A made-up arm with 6 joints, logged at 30 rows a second.
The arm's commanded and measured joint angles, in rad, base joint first. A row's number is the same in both.
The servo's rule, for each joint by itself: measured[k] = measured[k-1] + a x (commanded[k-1-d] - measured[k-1]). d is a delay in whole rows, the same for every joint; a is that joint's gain. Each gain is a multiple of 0.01, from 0.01 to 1. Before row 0 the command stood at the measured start. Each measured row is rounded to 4 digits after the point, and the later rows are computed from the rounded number. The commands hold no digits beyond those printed.
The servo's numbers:
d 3
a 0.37 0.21 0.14 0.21 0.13 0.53
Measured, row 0: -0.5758, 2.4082, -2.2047, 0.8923, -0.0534, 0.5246
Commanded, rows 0 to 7: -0.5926, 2.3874, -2.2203, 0.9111, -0.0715, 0.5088; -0.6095, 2.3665, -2.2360, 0.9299, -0.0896, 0.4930; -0.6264, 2.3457, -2.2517, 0.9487, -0.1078, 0.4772; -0.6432, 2.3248, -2.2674, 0.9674, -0.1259, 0.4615; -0.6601, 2.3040, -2.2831, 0.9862, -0.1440, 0.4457; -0.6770, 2.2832, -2.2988, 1.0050, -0.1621, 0.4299; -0.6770, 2.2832, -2.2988, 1.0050, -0.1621, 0.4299; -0.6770, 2.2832, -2.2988, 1.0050, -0.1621, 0.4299
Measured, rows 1 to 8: -0.5758, 2.4082, -2.2047, 0.8923, -0.0534, 0.5246; -0.5758, 2.4082, -2.2047, 0.8923, -0.0534, 0.5246; -0.5758, 2.4082, -2.2047, 0.8923, -0.0534, 0.5246; -0.5820, 2.4038, -2.2069, 0.8962, -0.0558, 0.5162; -0.5922, 2.3960, -2.2110, 0.9033, -0.0602, 0.5039; -0.6049, 2.3854, -2.2167, 0.9128, -0.0664, 0.4897; -0.6191, 2.3727, -2.2238, 0.9243, -0.0741, 0.4748; -0.6343, 2.3583, -2.2321, 0.9373, -0.0832, 0.4594
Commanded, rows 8 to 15: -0.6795, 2.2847, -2.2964, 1.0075, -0.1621, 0.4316; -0.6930, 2.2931, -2.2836, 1.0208, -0.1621, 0.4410; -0.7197, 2.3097, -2.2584, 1.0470, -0.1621, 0.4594; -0.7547, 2.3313, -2.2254, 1.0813, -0.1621, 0.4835; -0.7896, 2.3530, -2.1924, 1.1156, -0.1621, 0.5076; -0.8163, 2.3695, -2.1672, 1.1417, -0.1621, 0.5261; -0.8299, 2.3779, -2.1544, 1.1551, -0.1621, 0.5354; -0.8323, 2.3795, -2.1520, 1.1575, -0.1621, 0.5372
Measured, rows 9 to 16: -0.6501, 2.3425, -2.2414, 0.9515, -0.0935, 0.4438; -0.6601, 2.3300, -2.2494, 0.9627, -0.1024, 0.4364; -0.6664, 2.3202, -2.2563, 0.9716, -0.1102, 0.4330; -0.6712, 2.3127, -2.2619, 0.9791, -0.1169, 0.4323; -0.6793, 2.3086, -2.2649, 0.9879, -0.1228, 0.4369; -0.6942, 2.3088, -2.2640, 1.0003, -0.1279, 0.4488; -0.7166, 2.3135, -2.2586, 1.0173, -0.1323, 0.4672; -0.7436, 2.3218, -2.2493, 1.0379, -0.1362, 0.4886
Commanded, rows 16 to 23: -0.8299, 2.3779, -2.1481, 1.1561, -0.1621, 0.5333; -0.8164, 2.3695, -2.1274, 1.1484, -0.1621, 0.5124; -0.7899, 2.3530, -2.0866, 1.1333, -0.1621, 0.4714; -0.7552, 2.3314, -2.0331, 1.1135, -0.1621, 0.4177; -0.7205, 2.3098, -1.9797, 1.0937, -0.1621, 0.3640; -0.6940, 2.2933, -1.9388, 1.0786, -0.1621, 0.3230; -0.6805, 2.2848, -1.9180, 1.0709, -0.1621, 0.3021; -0.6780, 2.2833, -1.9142, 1.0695, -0.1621, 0.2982
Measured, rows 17 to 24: -0.7705, 2.3318, -2.2378, 1.0597, -0.1396, 0.5085; -0.7925, 2.3415, -2.2261, 1.0797, -0.1425, 0.5228; -0.8072, 2.3495, -2.2157, 1.0960, -0.1450, 0.5304; -0.8156, 2.3555, -2.2062, 1.1086, -0.1472, 0.5319; -0.8159, 2.3584, -2.1952, 1.1170, -0.1491, 0.5216; -0.8063, 2.3573, -2.1800, 1.1204, -0.1508, 0.4950; -0.7874, 2.3519, -2.1594, 1.1190, -0.1523, 0.4540; -0.7626, 2.3431, -2.1342, 1.1137, -0.1536, 0.4063
